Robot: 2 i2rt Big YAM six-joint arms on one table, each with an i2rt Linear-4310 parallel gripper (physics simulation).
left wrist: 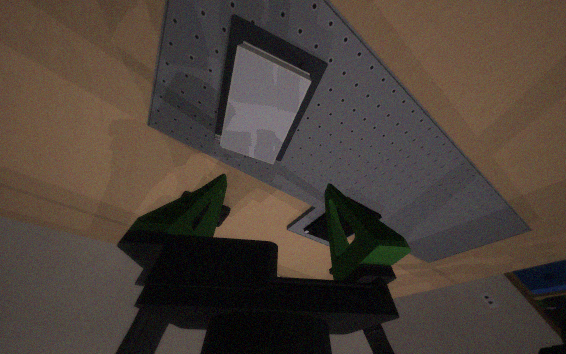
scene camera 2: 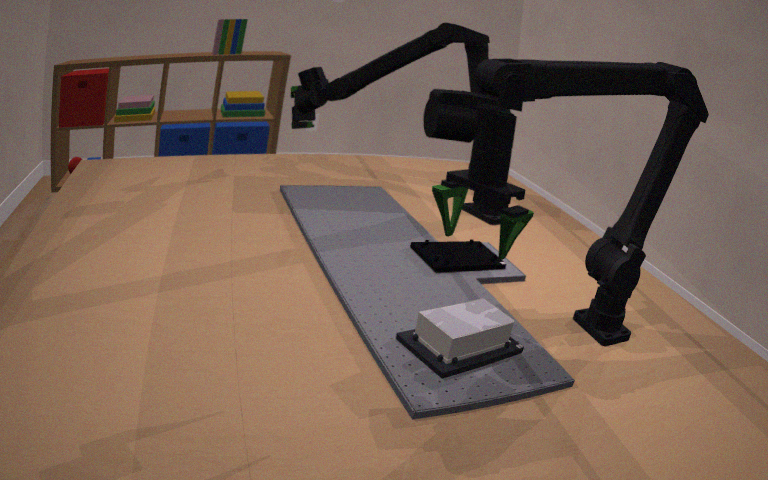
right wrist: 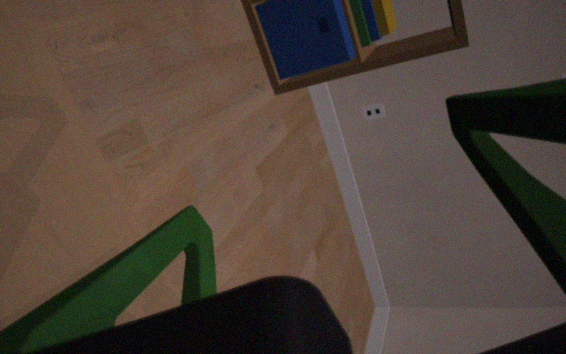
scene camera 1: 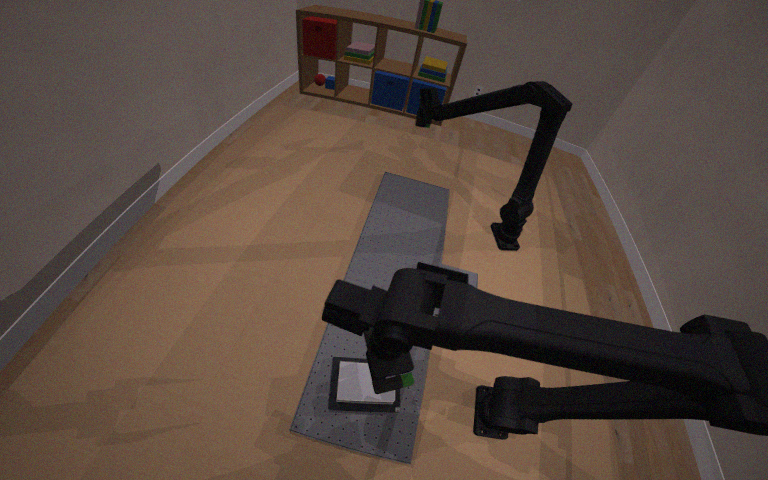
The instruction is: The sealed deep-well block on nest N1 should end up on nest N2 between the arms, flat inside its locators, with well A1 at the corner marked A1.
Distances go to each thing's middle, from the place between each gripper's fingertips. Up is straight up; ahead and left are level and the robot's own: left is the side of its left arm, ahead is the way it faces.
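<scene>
With the black nest plate (scene camera 2: 459, 256) as my reference, my right gripper is 270 mm past it, 790 mm to the right of it and 130 mm above it. The white block (scene camera 2: 464, 330) is 150 mm behind my right hand, 1130 mm to the left of it and 110 mm below it. Going by their middles, of the things named here the black nest plate is the nearest to my right gripper.
My left gripper is 4 cm to the right of the white block and 12 cm above it. From my left hand I find the black nest plate 30 cm to the right, 12 cm behind and 14 cm below. By its middle, the white block is nearer to my left gripper than to my right gripper.
</scene>
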